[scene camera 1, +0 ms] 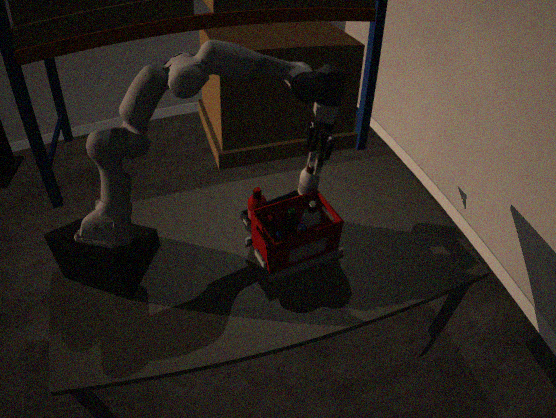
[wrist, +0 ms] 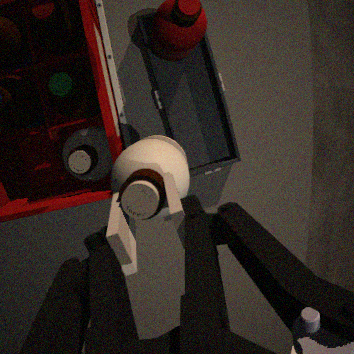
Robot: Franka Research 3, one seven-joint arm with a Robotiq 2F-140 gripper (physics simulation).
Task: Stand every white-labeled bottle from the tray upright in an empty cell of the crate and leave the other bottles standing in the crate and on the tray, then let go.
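A white-bodied bottle (scene camera 1: pixel 308 183) (wrist: pixel 155 152) with a dark neck and pale cap is held about upright. My gripper (scene camera 1: pixel 311 167) (wrist: pixel 148 199) is shut on its neck. The bottle is above the back right rim of the red crate (scene camera 1: pixel 280 256) (wrist: pixel 60 204), overlapping the crate edge in the wrist view. Inside the crate, a greyish bottle with a pale cap (scene camera 1: pixel 312 204) (wrist: pixel 80 161) stands in the corner cell beside the held bottle. A green-capped bottle (scene camera 1: pixel 292 211) (wrist: pixel 60 84) stands nearby. A red bottle (scene camera 1: pixel 257 201) (wrist: pixel 181 31) stands at the far end of the grey tray (wrist: pixel 210 125).
Blue caps (scene camera 1: pixel 301 227) and a red cap (scene camera 1: pixel 270 217) show inside the dim crate. The robot base (scene camera 1: pixel 105 260) is at the left of the table. A large brown box (scene camera 1: pixel 290 105) and a blue rack post (scene camera 1: pixel 371 85) stand behind. The pale wall (scene camera 1: pixel 465 100) is at right.
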